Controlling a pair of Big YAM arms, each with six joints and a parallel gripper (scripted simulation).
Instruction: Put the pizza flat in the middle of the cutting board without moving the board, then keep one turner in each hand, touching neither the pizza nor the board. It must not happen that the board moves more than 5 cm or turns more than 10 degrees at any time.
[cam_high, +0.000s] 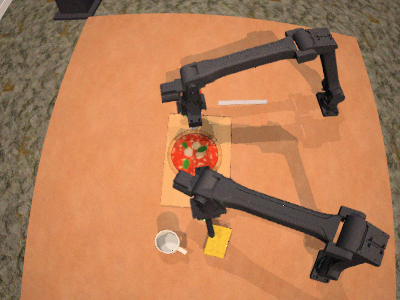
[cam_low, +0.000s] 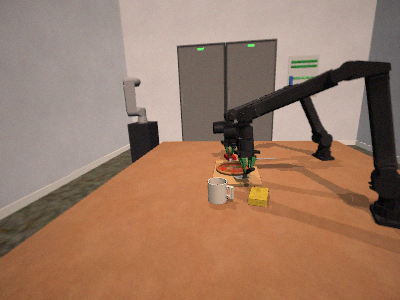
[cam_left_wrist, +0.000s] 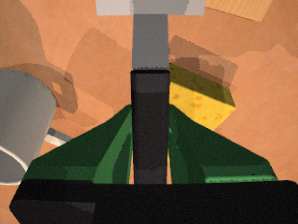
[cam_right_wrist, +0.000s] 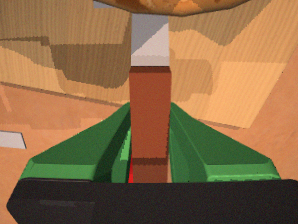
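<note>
Now: the brown-handled turner 3 cm to the left of my right hand, 2 cm below it and 1 cm behind it. Also, from my right hand: wooden cutting board: 16 cm to the left, 5 cm below, 5 cm behind; pizza: 14 cm to the left, 4 cm behind, 3 cm below; thin grey strip: 20 cm behind, 12 cm to the right, 5 cm below.
</note>
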